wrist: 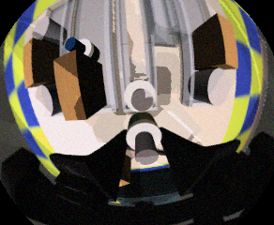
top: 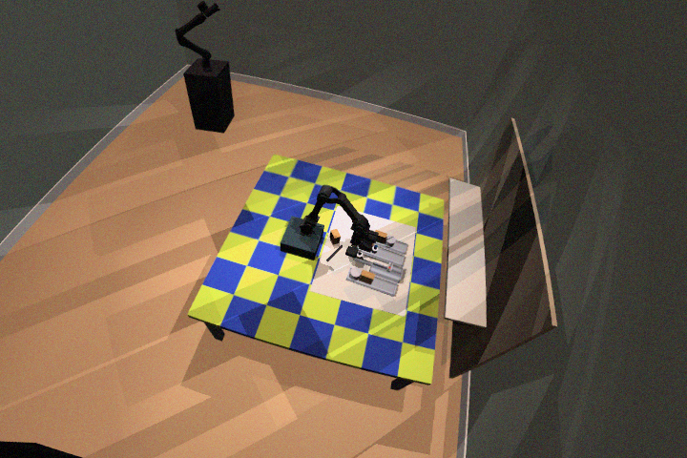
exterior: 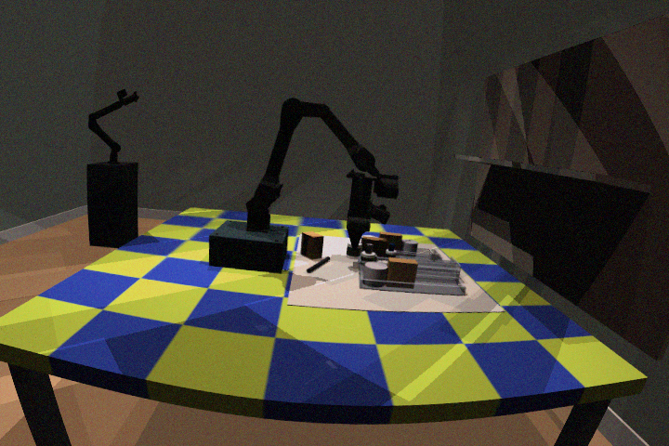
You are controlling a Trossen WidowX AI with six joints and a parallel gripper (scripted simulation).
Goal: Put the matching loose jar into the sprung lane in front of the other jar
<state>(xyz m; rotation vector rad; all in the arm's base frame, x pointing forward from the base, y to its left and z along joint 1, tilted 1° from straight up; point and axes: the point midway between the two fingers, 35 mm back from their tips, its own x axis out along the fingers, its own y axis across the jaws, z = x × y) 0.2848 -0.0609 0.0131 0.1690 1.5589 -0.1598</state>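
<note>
The black pen is 10 cm behind my gripper tip and 5 cm below it.
</note>
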